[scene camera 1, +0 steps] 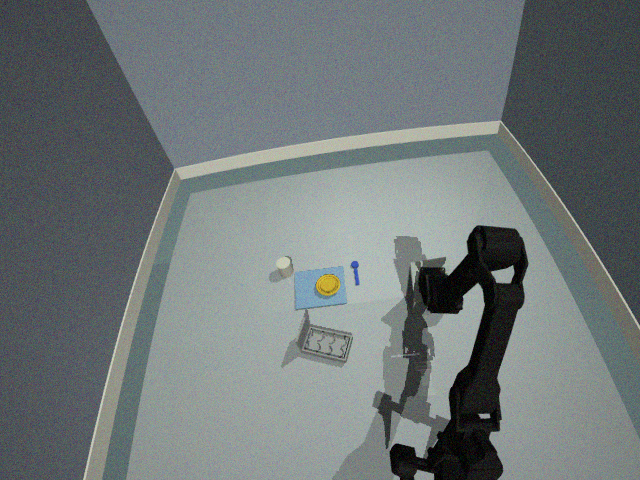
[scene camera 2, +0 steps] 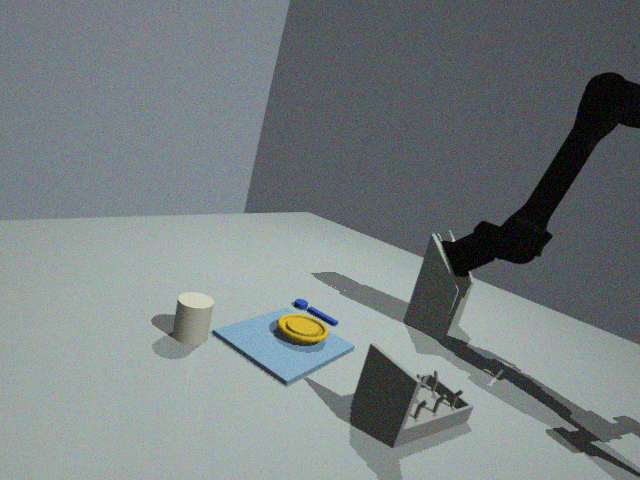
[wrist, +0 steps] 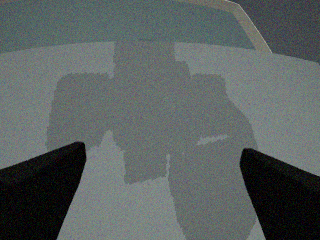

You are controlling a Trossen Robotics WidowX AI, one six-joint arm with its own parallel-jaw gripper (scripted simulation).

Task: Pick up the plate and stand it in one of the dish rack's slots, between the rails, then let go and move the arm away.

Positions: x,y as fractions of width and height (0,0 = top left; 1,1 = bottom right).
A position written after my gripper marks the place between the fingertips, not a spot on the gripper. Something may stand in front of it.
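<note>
Yellow plate (scene camera 2: 0.47,0.68), out of frame in the wrist view. Grey dish rack (scene camera 1: 0.52,0.72), out of frame in the wrist view. Cream cup (scene camera 2: 0.30,0.67) present. My gripper (wrist: 0.51,0.65) open, holding nothing.
</note>
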